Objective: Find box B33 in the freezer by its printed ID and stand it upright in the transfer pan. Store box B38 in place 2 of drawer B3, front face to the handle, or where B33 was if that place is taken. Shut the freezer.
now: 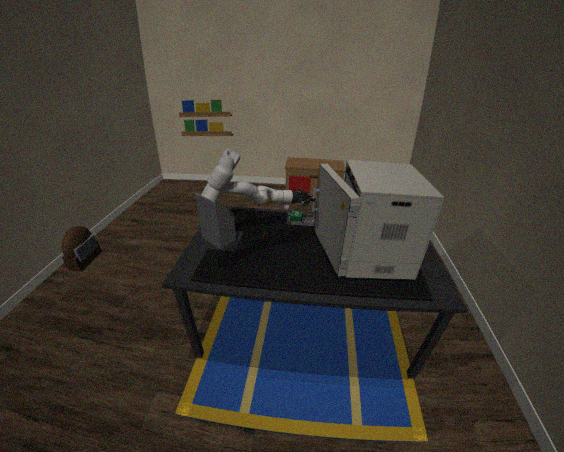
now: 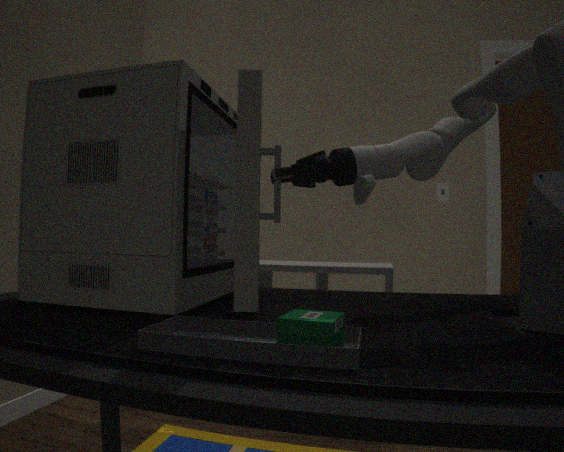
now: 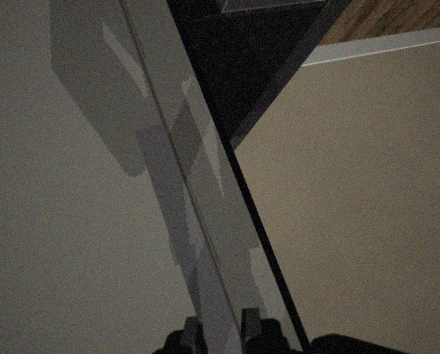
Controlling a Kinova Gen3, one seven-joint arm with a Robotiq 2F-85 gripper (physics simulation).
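Observation:
The white freezer (image 1: pixel 372 182) (image 2: pixel 145 200) stands on the table with its door (image 1: pixel 332 220) (image 2: pixel 248 200) (image 3: pixel 90 225) swung part-way open. My gripper (image 1: pixel 313 199) (image 2: pixel 276 176) (image 3: pixel 226 336) is shut on the upright bar of the door handle (image 2: pixel 277 202) (image 3: pixel 175 220). A green box (image 1: pixel 296 216) (image 2: pixel 302 332) lies flat in the clear transfer pan (image 2: pixel 320 356), at one end; its printed ID is too small to read. Blurred blue (image 2: pixel 211 197) and red (image 2: pixel 210 239) shapes show inside the freezer. Boxes B33 and B38 and drawer B3 cannot be told apart there.
The transfer pan lies low beside the freezer, on the table (image 1: pixel 270 260) (image 2: pixel 440 320). The open door stands between my gripper and the freezer's opening. A brown cabinet (image 1: pixel 316 162) stands behind the table. Wall shelves (image 1: pixel 206 114) hold coloured boxes.

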